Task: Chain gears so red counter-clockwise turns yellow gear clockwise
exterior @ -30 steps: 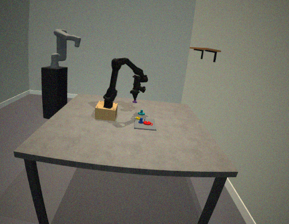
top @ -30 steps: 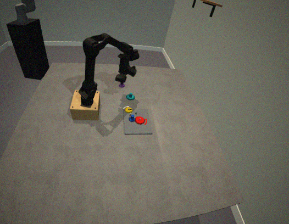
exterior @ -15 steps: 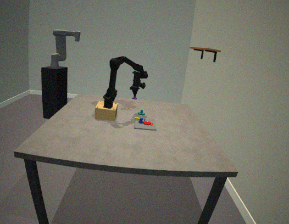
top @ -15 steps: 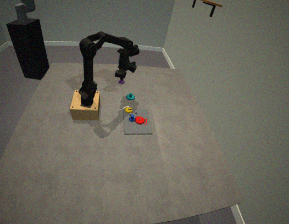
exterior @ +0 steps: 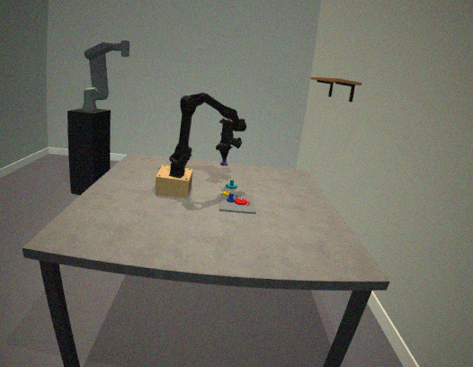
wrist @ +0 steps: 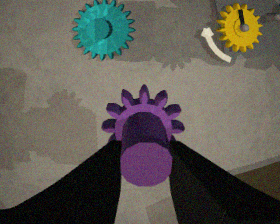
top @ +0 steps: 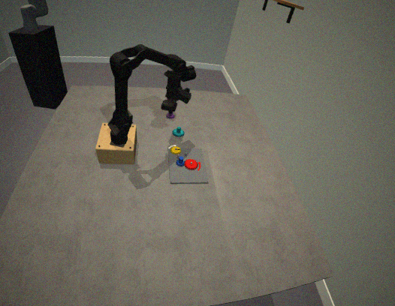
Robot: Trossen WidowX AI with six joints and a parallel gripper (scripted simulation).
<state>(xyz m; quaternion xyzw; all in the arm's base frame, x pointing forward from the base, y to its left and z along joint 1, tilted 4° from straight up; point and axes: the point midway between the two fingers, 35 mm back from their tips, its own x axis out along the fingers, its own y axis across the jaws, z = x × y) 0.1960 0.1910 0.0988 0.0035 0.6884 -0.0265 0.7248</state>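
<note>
Right now the blue gear is 180 mm to the right of my gripper tip, 140 mm below it and 90 mm ahead of it. From my gripper tip the other things lie so: teal gear 140 mm below, 50 mm ahead, 40 mm to the left; then white arrow 150 mm below, 80 mm to the right, 30 mm ahead; then small purple gear 10 mm below.
</note>
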